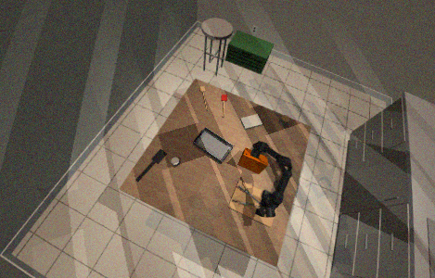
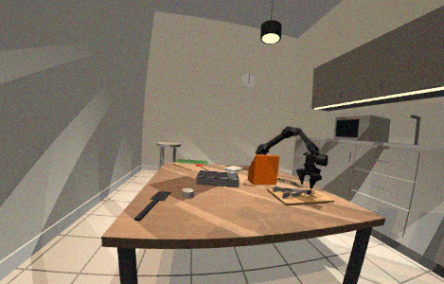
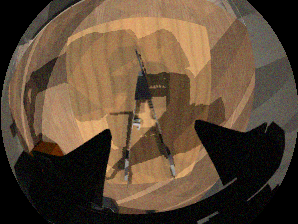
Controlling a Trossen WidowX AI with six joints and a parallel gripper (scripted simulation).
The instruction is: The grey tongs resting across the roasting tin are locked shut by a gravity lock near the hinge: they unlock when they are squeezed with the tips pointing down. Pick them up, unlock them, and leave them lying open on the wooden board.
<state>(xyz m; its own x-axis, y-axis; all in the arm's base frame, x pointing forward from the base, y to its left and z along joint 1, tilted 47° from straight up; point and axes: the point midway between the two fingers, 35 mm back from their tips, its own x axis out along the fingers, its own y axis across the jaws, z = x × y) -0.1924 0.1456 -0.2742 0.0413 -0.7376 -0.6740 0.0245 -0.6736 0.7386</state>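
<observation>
Right now my gripper tip is 40 mm short of the small yellow piece, 40 mm above it and 20 mm to the right of it. Round my gripper tip: white pad: 700 mm to the right, 330 mm ahead, 60 mm below; wooden board: 60 mm below, 30 mm ahead, 10 mm to the right; roasting tin: 540 mm ahead, 290 mm to the right, 40 mm below.
</observation>
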